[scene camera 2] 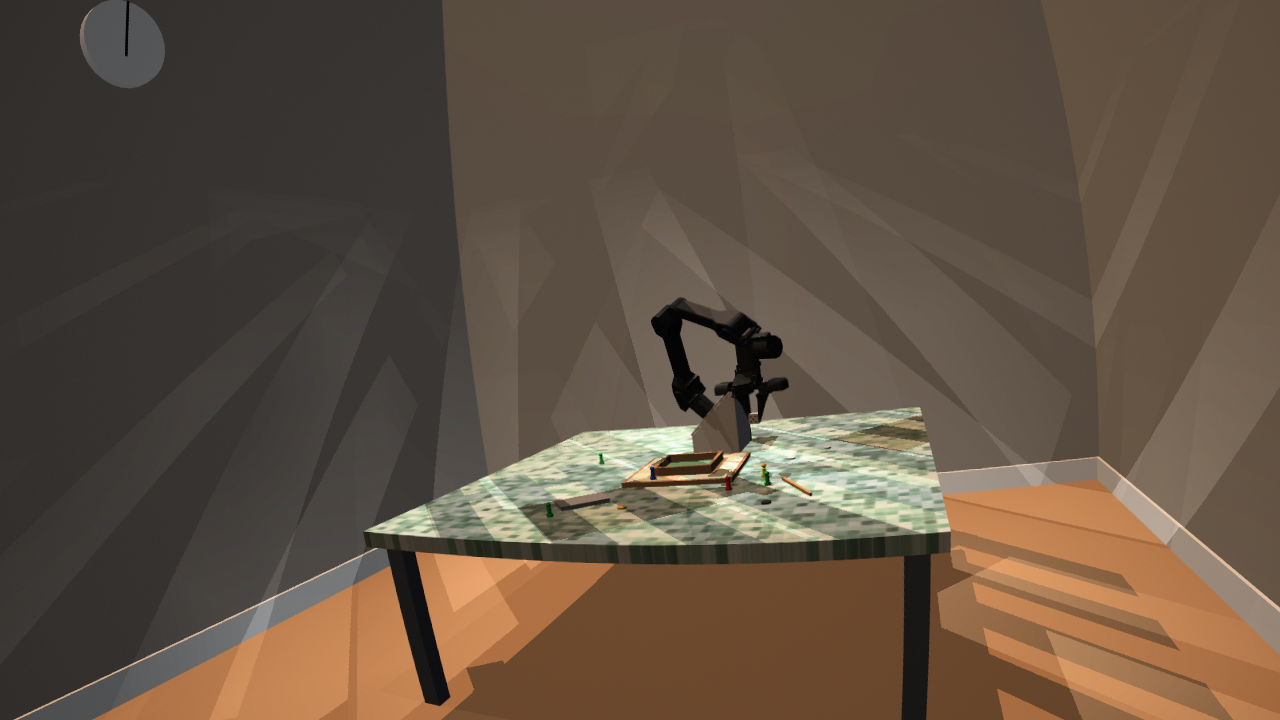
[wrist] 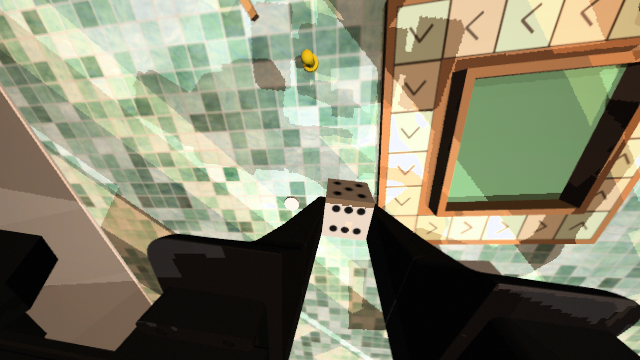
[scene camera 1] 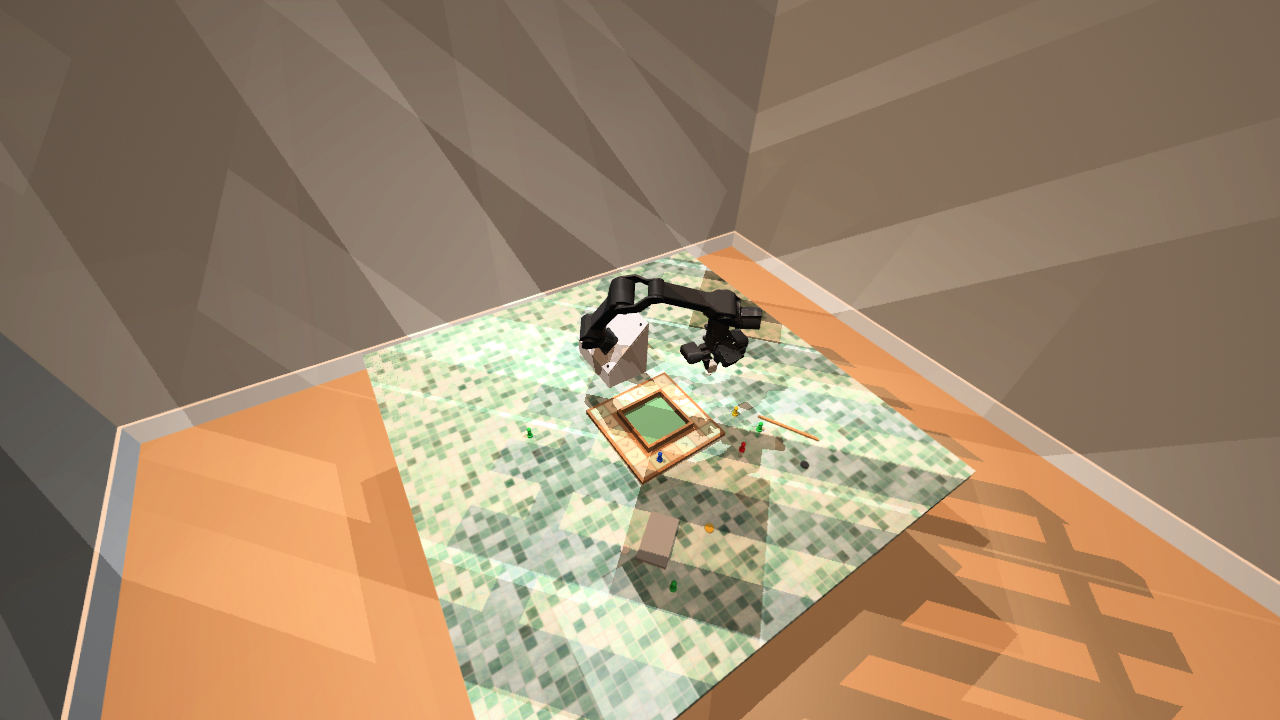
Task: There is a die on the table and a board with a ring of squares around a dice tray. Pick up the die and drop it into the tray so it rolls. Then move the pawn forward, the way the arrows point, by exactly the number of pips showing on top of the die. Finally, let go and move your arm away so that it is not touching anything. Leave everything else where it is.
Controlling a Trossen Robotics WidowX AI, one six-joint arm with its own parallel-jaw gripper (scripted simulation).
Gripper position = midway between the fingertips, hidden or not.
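Note:
In scene camera 2 I see my gripper (scene camera 2: pixel 755 419). The wrist view gives me my gripper (wrist: pixel 345 205) too, and my gripper carries a white die (wrist: pixel 349 205); a grey card, however, is out of frame in the wrist view. Scene camera 1 shows me the grey card (scene camera 1: pixel 656 544) together with my gripper (scene camera 1: pixel 710 367).

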